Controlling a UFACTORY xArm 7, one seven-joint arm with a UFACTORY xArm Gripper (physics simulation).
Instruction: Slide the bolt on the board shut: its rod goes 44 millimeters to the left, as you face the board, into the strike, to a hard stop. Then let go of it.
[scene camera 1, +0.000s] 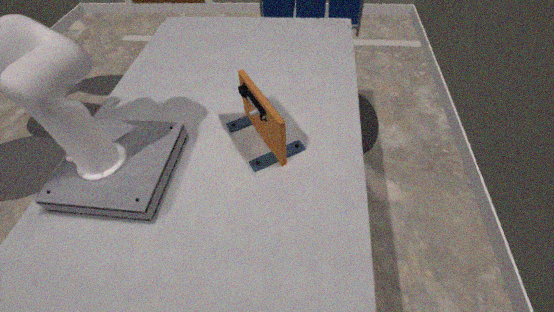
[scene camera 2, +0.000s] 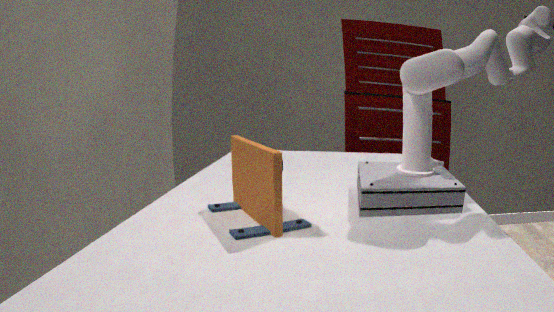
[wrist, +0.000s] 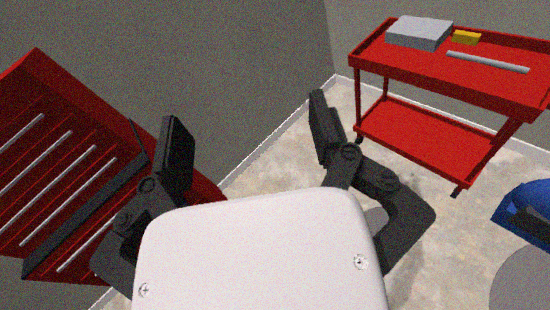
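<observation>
An orange board stands upright on two blue feet on the table. The black bolt is mounted on the board's face toward the arm's base, near the top, as scene camera 1 shows; its rod and strike are too small there to tell its exact position. In scene camera 2 the board's back faces the camera and hides nearly all of the bolt. My gripper is open, with its two black fingers wide apart and no object between them. It is far from the board, which does not show in the wrist view.
The arm's base plate sits on the white table. A red drawer cabinet and, in the wrist view, a red cart stand beyond. A blue object is at the wrist view's right edge.
</observation>
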